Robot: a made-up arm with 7 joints. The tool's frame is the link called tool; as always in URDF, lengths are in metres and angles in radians. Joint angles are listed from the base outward.
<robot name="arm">
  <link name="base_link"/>
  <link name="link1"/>
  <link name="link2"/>
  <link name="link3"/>
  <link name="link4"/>
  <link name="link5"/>
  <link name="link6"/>
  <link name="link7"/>
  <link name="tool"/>
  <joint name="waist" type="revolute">
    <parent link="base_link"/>
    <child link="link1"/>
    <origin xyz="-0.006 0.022 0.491"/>
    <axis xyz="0 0 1"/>
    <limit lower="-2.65" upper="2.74"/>
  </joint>
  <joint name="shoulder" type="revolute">
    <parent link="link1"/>
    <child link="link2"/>
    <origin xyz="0.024 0.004 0.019" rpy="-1.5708 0 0"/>
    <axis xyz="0 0 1"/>
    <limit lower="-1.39" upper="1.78"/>
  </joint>
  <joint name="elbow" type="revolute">
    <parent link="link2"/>
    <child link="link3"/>
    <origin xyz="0.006 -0.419 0.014" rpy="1.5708 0 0"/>
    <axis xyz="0 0 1"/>
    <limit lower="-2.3" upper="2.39"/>
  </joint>
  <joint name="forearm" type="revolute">
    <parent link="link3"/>
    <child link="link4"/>
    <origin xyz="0.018 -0.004 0" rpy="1.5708 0 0"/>
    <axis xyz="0 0 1"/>
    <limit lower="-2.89" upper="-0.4"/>
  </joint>
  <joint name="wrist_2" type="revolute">
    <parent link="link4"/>
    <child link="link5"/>
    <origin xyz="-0.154 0.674 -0.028" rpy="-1.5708 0 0"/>
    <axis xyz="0 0 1"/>
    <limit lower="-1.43" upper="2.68"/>
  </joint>
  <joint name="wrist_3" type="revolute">
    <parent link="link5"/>
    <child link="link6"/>
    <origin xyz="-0.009 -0.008 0.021" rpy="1.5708 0 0"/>
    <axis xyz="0 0 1"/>
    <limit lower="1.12" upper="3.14"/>
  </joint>
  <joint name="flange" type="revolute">
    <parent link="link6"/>
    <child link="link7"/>
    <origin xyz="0.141 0.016 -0.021" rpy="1.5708 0 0"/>
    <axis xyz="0 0 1"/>
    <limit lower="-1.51" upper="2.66"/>
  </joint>
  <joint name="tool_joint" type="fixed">
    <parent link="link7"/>
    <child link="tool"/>
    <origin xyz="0.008 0.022 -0.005" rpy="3.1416 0 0"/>
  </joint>
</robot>
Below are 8 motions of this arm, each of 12 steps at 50 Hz.
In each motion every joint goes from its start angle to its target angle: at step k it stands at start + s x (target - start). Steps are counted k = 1, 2, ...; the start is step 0. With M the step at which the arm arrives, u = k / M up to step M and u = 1 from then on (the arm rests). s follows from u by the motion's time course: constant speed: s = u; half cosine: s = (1 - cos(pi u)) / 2; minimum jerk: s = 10 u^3 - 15 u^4 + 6 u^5.
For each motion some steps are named. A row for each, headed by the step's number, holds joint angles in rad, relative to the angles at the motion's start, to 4 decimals.
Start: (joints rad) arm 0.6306 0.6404 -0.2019 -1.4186 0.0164 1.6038 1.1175
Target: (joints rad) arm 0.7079 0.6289 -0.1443 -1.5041 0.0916 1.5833 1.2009
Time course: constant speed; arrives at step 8
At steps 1, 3, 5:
1: 0.0097 -0.0014 0.0072 -0.0107 0.0094 -0.0026 0.0104
3: 0.0290 -0.0043 0.0216 -0.0321 0.0282 -0.0077 0.0313
5: 0.0483 -0.0072 0.0360 -0.0534 0.0470 -0.0128 0.0521

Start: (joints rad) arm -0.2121 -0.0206 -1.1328 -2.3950 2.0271 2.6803 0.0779
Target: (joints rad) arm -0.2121 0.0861 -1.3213 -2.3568 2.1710 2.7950 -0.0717
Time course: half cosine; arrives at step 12
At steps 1, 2, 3, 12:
1: 0.0000 0.0018 -0.0032 0.0007 0.0025 0.0020 -0.0025
2: 0.0000 0.0071 -0.0126 0.0026 0.0096 0.0077 -0.0100
3: 0.0000 0.0156 -0.0276 0.0056 0.0211 0.0168 -0.0219
12: 0.0000 0.1067 -0.1885 0.0382 0.1439 0.1147 -0.1496

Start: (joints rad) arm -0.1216 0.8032 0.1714 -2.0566 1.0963 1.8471 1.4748
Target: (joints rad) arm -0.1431 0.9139 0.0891 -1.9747 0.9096 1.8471 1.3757
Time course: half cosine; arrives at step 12
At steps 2, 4, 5, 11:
2: -0.0014 0.0074 -0.0055 0.0055 -0.0125 0.0000 -0.0066
4: -0.0054 0.0277 -0.0206 0.0205 -0.0467 0.0000 -0.0248
5: -0.0080 0.0410 -0.0305 0.0304 -0.0692 0.0000 -0.0367
11: -0.0211 0.1088 -0.0809 0.0805 -0.1835 0.0000 -0.0974

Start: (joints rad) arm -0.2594 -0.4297 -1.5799 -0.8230 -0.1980 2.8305 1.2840
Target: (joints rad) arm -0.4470 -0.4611 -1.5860 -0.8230 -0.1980 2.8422 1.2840
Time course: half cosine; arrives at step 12
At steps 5, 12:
5: -0.0695 -0.0116 -0.0023 0.0000 0.0000 0.0043 0.0000
12: -0.1876 -0.0314 -0.0061 0.0000 0.0000 0.0117 0.0000

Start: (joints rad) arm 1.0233 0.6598 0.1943 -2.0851 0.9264 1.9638 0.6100
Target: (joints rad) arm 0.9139 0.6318 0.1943 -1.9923 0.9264 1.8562 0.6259
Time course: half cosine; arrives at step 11
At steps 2, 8, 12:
2: -0.0087 -0.0022 0.0000 0.0074 0.0000 -0.0085 0.0013
8: -0.0905 -0.0232 0.0000 0.0768 0.0000 -0.0890 0.0132
12: -0.1094 -0.0280 0.0000 0.0928 0.0000 -0.1076 0.0159

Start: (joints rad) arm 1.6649 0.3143 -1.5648 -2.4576 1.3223 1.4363 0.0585
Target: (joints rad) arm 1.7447 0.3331 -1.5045 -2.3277 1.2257 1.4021 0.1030
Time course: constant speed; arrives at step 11
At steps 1, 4, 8, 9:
1: 0.0073 0.0017 0.0055 0.0118 -0.0088 -0.0031 0.0040
4: 0.0290 0.0068 0.0219 0.0472 -0.0351 -0.0124 0.0162
8: 0.0580 0.0137 0.0439 0.0945 -0.0703 -0.0249 0.0324
9: 0.0653 0.0154 0.0493 0.1063 -0.0790 -0.0280 0.0364

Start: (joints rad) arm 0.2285 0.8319 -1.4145 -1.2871 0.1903 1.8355 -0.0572
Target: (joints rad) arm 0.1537 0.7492 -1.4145 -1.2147 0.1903 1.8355 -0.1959
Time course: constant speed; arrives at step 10
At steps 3, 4, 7, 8, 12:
3: -0.0224 -0.0248 0.0000 0.0217 0.0000 0.0000 -0.0416
4: -0.0299 -0.0331 0.0000 0.0290 0.0000 0.0000 -0.0555
7: -0.0524 -0.0579 0.0000 0.0507 0.0000 0.0000 -0.0971
8: -0.0598 -0.0662 0.0000 0.0579 0.0000 0.0000 -0.1110
12: -0.0748 -0.0827 0.0000 0.0724 0.0000 0.0000 -0.1387

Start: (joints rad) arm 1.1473 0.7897 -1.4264 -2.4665 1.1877 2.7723 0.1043
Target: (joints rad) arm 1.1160 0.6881 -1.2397 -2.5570 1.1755 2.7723 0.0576
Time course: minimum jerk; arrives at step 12
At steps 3, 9, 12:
3: -0.0032 -0.0105 0.0193 -0.0094 -0.0013 0.0000 -0.0048
9: -0.0281 -0.0911 0.1674 -0.0811 -0.0109 0.0000 -0.0419
12: -0.0313 -0.1016 0.1867 -0.0905 -0.0122 0.0000 -0.0467

